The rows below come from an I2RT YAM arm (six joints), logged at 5 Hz.
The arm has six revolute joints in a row. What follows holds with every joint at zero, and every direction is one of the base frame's.
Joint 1 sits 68 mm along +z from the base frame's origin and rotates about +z.
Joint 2 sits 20 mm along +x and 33.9 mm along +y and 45.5 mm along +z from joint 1 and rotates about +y.
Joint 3 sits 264 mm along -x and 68.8 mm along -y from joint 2 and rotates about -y.
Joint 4 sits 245 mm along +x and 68.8 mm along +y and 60 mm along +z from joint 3 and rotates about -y.
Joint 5 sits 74 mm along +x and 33.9 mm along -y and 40.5 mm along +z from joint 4 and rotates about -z.
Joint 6 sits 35.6 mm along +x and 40.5 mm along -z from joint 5 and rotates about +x.
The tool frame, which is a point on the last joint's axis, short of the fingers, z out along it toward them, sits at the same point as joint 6; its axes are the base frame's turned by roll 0, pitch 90 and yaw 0 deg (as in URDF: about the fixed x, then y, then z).
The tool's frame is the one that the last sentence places.
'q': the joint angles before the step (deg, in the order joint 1, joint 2, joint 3, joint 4, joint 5, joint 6). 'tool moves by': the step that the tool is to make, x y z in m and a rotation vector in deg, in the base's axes. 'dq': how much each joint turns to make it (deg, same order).
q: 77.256 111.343 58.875 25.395 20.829 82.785
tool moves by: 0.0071 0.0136 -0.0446 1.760 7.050 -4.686
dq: -0.517 8.974 2.378 3.517 0.182 8.967
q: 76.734 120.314 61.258 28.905 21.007 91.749
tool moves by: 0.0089 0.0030 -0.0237 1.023 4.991 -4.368
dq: -1.052 4.402 1.496 0.364 0.176 6.509
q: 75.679 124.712 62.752 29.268 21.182 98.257
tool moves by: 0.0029 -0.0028 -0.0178 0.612 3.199 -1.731
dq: -0.532 2.551 -0.421 1.478 -0.790 3.608
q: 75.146 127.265 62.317 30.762 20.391 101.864
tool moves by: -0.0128 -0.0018 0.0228 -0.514 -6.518 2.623
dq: 1.838 -4.113 -1.939 1.244 2.802 -6.314
